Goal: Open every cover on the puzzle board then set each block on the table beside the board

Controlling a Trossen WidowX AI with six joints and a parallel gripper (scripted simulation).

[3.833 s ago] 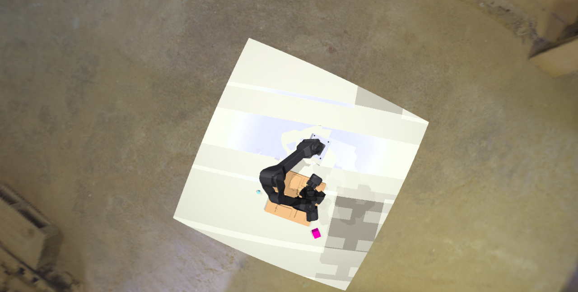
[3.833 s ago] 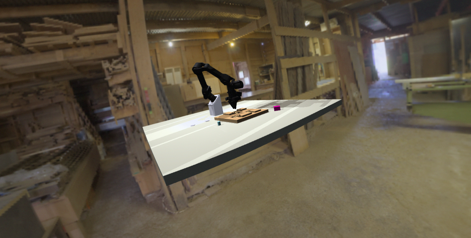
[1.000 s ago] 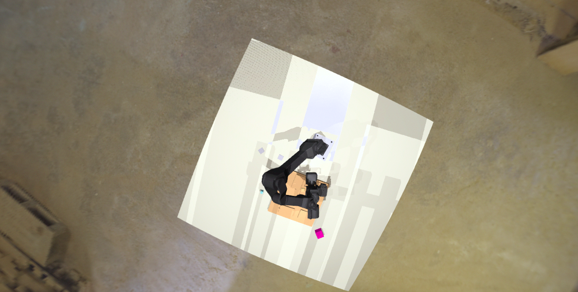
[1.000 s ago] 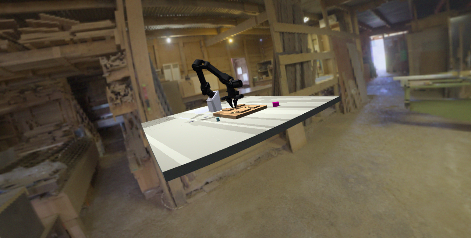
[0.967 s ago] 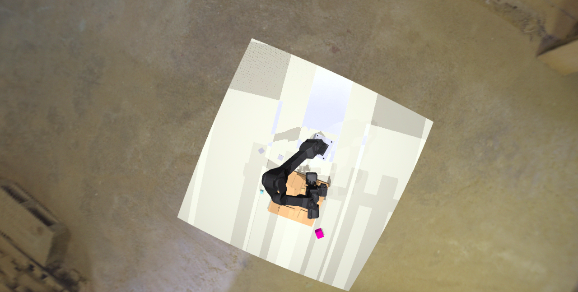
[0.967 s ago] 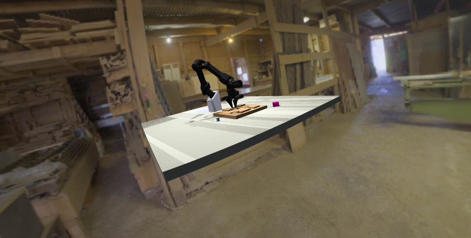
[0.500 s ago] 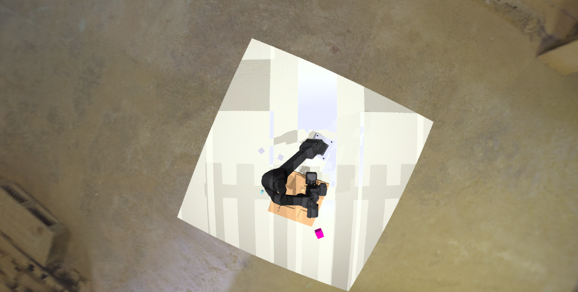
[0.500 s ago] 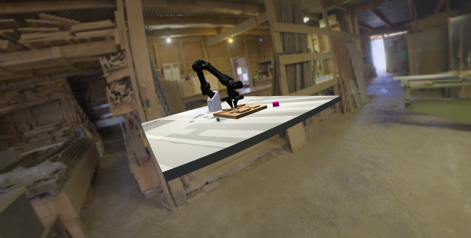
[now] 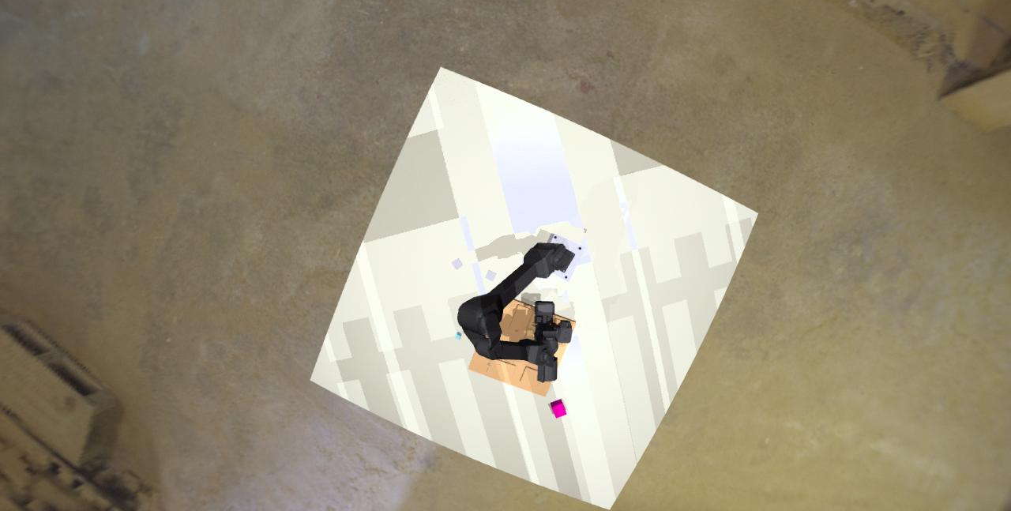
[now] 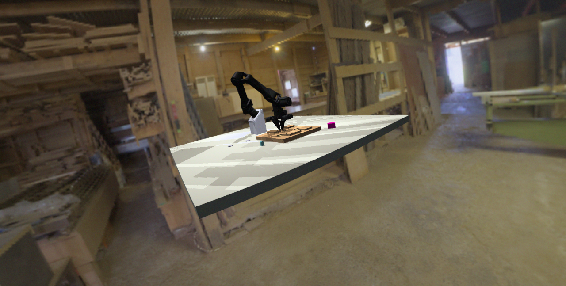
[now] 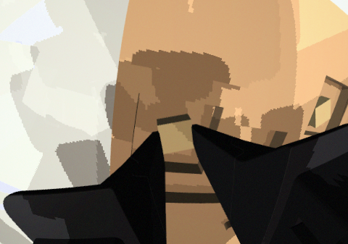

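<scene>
Right now the tan wooden puzzle board is 10 cm ahead of my gripper tip. Round my gripper tip: teal block: 23 cm to the right, 19 cm ahead, 1 cm below; then magenta block: 26 cm ahead, 22 cm to the left.
</scene>
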